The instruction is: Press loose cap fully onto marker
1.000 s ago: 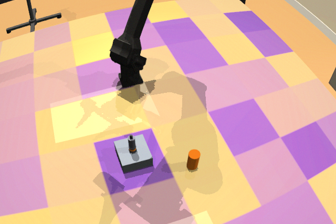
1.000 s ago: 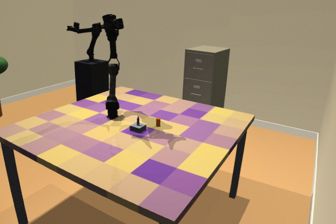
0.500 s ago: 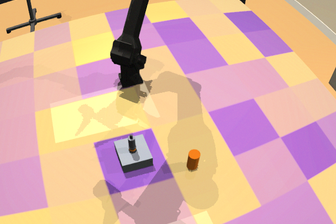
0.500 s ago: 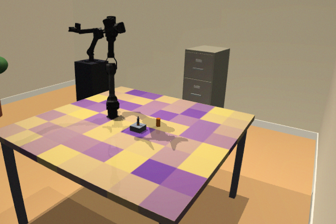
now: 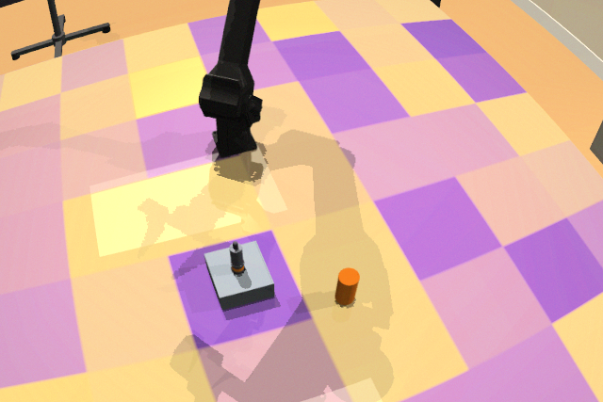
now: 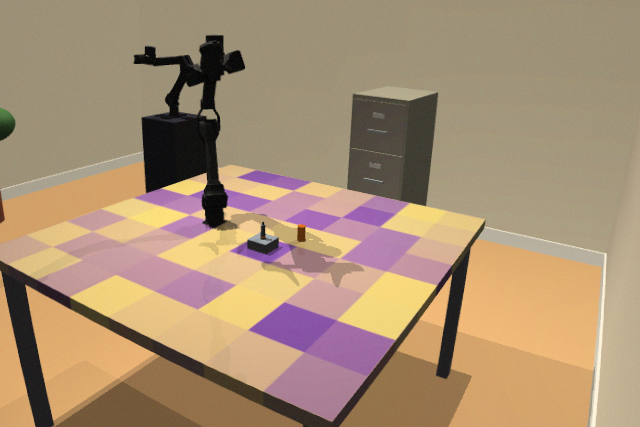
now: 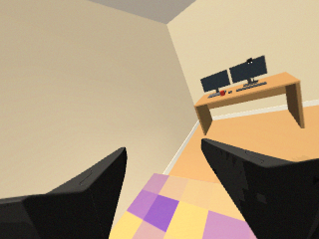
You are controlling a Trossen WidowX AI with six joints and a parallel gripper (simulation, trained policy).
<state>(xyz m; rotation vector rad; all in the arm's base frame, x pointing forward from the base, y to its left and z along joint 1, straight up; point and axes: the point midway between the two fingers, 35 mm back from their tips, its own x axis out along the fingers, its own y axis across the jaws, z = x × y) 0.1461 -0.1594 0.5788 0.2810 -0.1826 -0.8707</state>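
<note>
Now: the orange cap 55 cm below my gripper tip, 24 cm to the left of it and 18 cm ahead of it. Also, from my gripper tip: grey holder block 56 cm below, 11 cm to the left, 11 cm ahead.
</note>
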